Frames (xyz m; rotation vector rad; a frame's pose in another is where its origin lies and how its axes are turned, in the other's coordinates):
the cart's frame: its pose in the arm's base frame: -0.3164 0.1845 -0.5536 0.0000 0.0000 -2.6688
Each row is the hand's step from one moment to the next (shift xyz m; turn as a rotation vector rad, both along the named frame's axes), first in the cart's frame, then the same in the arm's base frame.
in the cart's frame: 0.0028 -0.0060 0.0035 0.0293 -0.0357 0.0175
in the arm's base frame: -0.0052 0.0041 0.0035 -0.0423 0.0184 0.0175
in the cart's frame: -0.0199 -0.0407 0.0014 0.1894 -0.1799 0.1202
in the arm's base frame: -0.0008 0.0453 0.0014 -0.2505 0.0739 0.1202
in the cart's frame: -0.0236 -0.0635 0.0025 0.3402 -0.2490 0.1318
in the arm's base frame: -0.0079 0.0673 0.0025 -0.4163 0.0668 0.1318
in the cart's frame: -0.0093 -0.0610 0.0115 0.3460 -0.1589 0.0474
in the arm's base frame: -0.0195 0.0585 0.0115 -0.3804 -0.0161 0.0474
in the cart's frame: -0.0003 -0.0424 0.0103 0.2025 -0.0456 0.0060
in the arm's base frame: -0.0190 0.0379 0.0103 -0.2011 -0.0516 0.0060
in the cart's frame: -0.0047 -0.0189 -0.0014 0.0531 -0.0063 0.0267
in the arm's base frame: -0.0044 0.0190 -0.0014 -0.0501 -0.0186 0.0267
